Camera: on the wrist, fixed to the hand. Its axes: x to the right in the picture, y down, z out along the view.
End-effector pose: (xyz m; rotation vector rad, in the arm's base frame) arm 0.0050 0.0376 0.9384 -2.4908 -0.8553 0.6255
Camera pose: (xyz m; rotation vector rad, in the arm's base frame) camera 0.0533 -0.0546 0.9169 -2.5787 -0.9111 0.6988
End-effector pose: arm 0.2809 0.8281 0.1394 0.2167 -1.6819 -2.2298
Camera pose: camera 0.3271 0.7826 0.2236 0.0987 -1.5996 -2.3246
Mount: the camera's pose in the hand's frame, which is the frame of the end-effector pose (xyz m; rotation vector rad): -0.0200 0.0995 -0.0316 -0.0969 -0.0718 0.0177
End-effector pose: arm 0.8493 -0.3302 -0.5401 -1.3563 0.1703 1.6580
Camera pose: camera 0.7976 -0.4147 -0.5787 -1.3681 0.0608 1.7464
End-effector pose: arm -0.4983 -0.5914 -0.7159 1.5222 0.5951 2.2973
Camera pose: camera -0.5235 -0.6919 -0.6923 1.5626 0.4465 2.2393
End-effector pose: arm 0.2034 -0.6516 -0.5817 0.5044 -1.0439 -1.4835
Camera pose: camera 0.2884 -0.6333 -0.5205 0.3748 -1.0242 -1.5379
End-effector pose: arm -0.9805 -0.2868 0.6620 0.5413 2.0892 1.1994
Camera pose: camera -0.9864 -0.2692 0.7667 0.5509 1.9591 1.2656
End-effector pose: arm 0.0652 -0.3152 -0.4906 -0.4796 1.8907 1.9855
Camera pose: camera 0.0353 -0.3515 -0.3953 -0.4131 1.7683 2.0845
